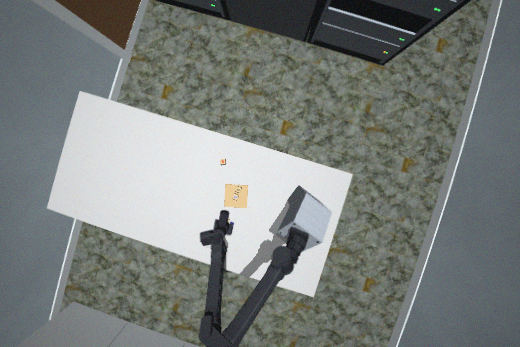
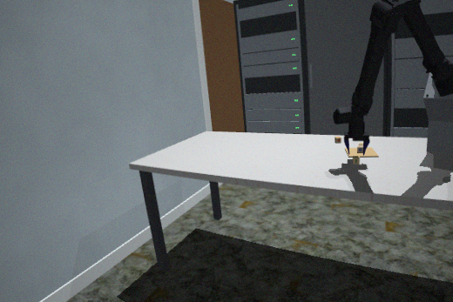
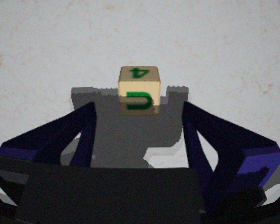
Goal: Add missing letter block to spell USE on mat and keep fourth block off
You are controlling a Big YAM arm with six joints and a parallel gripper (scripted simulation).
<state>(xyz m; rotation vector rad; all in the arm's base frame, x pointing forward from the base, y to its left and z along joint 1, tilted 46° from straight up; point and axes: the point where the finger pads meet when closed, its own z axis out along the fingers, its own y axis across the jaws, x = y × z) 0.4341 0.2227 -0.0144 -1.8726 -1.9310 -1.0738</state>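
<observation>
My hand is 30 mm above the block.
</observation>
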